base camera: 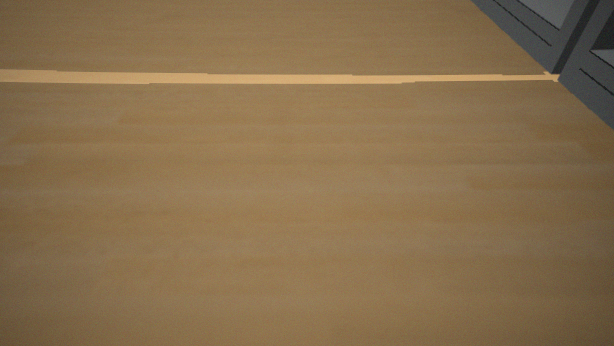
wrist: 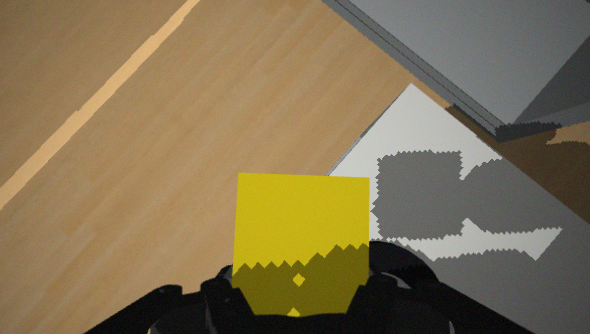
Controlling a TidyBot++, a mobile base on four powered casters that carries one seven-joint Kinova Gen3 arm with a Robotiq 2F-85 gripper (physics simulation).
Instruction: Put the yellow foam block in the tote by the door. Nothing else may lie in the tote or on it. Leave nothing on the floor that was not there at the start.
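Places are measured from the arm's base along level axes (x up, y back, z right), in centimetres.
Pixels of known places: gripper, between the fingertips: (wrist: 298, 271).
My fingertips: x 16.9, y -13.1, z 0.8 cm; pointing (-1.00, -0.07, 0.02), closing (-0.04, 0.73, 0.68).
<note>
Behind a point stands the place of what it marks.
The yellow foam block (wrist: 302, 220) @[x 21.3, y -15.2, z 3.7 cm] is between the two black fingers of my gripper (wrist: 298, 271) @[x 16.9, y -13.1, z 0.8 cm] in the wrist view, at the bottom centre. My gripper is shut on it and holds it above the floor. The lower part of the block is in shadow. The tote by the door does not show in the base camera view or in the wrist view.
A white and grey flat surface, seemingly the base's top (wrist: 415, 120), shows at the right of the wrist view. Grey furniture with panels (base camera: 530, 25) (wrist: 465, 45) stands at the upper right. A pale strip of light (base camera: 275, 79) (wrist: 112, 82) crosses the wooden floor (base camera: 280, 200) @[x -39.7, y -43.9, z -4.0 cm] (wrist: 200, 115) @[x -39.7, y -52.9, z 1.1 cm].
</note>
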